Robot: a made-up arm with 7 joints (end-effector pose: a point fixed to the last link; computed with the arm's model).
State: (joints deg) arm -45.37 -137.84 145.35 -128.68 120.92 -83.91 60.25
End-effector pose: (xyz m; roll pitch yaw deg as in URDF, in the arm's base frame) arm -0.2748 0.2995 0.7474 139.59 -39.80 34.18
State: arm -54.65 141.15 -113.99 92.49 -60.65 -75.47 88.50
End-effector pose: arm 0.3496 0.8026 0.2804 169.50 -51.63 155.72
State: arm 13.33 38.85 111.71 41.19 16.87 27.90 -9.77
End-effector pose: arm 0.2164 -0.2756 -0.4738 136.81 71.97 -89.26
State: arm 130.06 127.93 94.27 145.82 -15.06 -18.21 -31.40
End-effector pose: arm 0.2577 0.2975 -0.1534 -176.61 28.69 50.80
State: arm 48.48 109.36 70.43 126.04 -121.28 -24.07 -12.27
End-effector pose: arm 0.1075 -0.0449 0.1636 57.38 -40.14 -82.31
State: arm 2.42 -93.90 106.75 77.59 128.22 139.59 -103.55
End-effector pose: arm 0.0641 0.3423 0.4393 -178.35 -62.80 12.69
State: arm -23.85 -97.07 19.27 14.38 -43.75 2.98 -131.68
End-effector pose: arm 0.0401 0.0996 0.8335 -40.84 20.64 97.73
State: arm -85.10 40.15 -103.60 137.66 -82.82 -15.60 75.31
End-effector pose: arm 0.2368 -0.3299 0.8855 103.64 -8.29 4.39
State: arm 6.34 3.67 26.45 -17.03 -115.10 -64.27 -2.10
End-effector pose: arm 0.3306 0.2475 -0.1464 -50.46 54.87 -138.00
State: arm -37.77 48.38 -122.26 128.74 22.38 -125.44 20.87
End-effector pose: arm 0.1853 -0.4974 0.6311 -76.06 -27.37 -99.60
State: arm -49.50 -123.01 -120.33 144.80 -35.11 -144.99 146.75
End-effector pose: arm -0.3031 0.6614 0.2458 32.36 -47.21 -45.37
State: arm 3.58 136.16 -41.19 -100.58 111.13 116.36 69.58
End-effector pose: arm -0.0521 -0.1310 -0.2822 -128.02 56.65 93.21
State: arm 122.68 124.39 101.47 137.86 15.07 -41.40 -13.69
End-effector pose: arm 0.1133 0.3417 -0.3448 -131.86 50.26 90.32
